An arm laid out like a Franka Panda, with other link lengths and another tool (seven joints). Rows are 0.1 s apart.
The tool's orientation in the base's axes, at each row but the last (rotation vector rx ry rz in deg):
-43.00 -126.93 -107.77
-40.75 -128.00 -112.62
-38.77 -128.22 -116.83
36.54 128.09 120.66
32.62 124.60 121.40
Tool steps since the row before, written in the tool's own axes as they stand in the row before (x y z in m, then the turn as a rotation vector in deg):
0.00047 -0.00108 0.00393 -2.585 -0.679 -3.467
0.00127 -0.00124 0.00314 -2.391 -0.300 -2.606
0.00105 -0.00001 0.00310 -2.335 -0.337 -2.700
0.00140 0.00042 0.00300 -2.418 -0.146 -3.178
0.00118 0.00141 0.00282 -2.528 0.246 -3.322
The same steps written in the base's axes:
-0.00008 0.00378 -0.00158 1.205 -4.100 -0.951
-0.00087 0.00328 -0.00122 1.386 -3.195 -0.682
-0.00015 0.00327 -0.00010 1.299 -3.271 -0.686
-0.00033 0.00328 0.00048 1.298 -3.749 -0.478
0.00003 0.00303 0.00146 1.446 -3.922 -0.112

